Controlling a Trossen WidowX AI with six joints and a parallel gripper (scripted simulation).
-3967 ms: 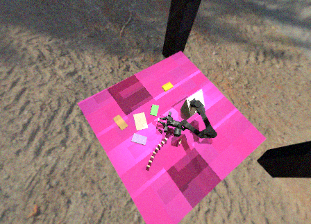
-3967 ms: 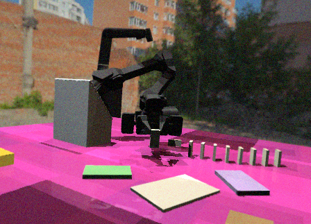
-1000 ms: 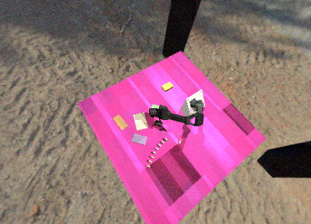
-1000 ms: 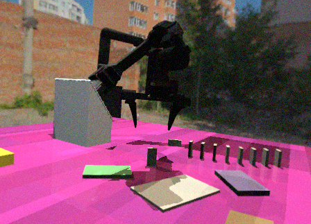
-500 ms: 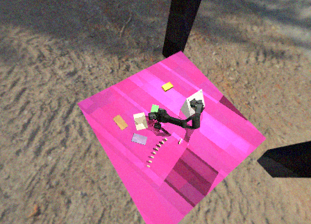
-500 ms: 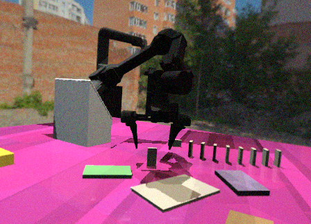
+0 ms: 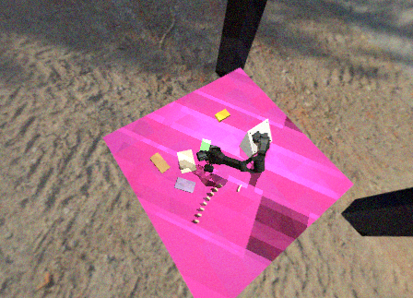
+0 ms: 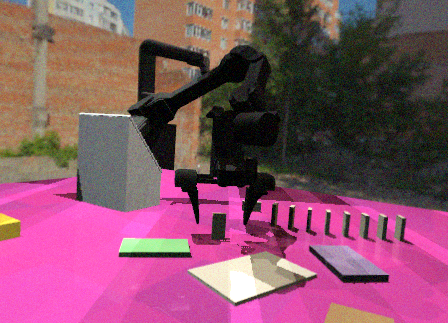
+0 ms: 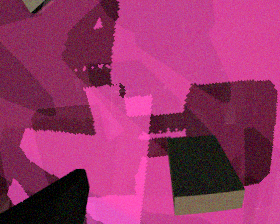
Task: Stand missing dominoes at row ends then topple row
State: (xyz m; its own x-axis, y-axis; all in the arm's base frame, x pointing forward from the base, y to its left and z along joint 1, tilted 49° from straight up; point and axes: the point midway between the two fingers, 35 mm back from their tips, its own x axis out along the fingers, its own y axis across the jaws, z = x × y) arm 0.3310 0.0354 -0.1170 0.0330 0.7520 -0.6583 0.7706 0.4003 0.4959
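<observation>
My gripper tip is 5 cm past the green domino, 12 cm to the left of it and 3 cm above it. The rest, counted from my gripper tip: yellow domino: 33 cm behind, 26 cm to the right, 2 cm below; then lilac block: 23 cm ahead, 3 cm to the left, 2 cm below; then tan block: 28 cm ahead, 21 cm to the right, 3 cm below.
</observation>
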